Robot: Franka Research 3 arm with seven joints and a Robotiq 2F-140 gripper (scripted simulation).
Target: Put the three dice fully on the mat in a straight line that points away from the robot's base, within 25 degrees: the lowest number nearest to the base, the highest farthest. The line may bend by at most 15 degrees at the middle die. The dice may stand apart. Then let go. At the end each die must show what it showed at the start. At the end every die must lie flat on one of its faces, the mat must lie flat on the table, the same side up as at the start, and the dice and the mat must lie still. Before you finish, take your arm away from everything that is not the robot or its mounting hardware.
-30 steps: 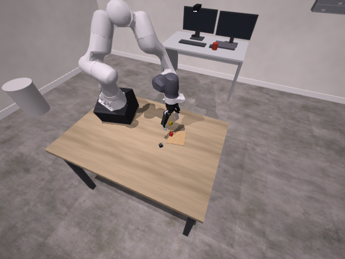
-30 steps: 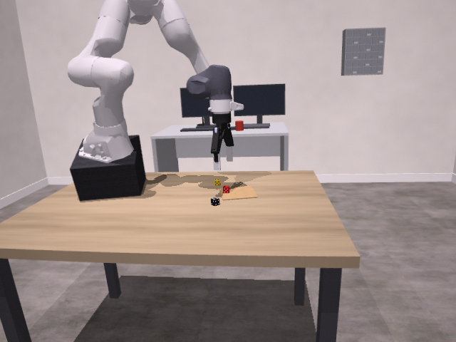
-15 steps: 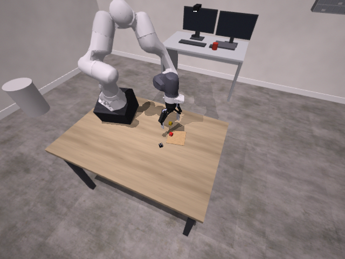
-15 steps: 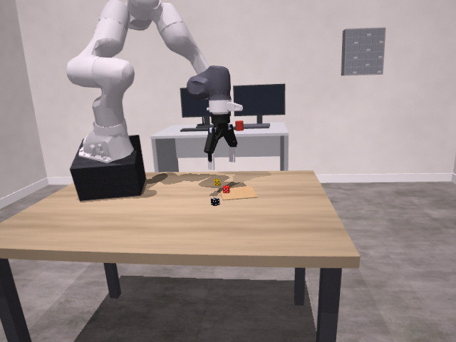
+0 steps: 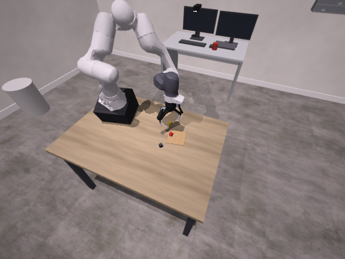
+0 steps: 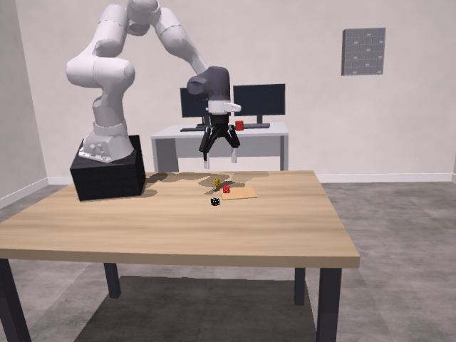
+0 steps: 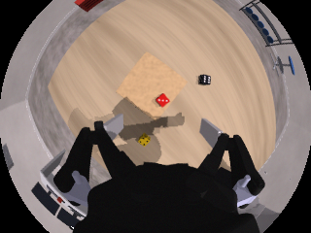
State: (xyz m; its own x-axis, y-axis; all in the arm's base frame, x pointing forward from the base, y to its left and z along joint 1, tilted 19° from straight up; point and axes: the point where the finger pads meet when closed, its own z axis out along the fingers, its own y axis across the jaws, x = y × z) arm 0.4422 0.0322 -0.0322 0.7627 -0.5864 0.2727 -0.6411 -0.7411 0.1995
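My hand is 4 cm past the yellow die, 8 cm to the right of it and 11 cm above it. Round my hand: black die 15 cm to the right, 11 cm below; red die 2 cm ahead, 2 cm to the right, 11 cm below; tan mat 7 cm ahead, 2 cm to the right, 12 cm below.
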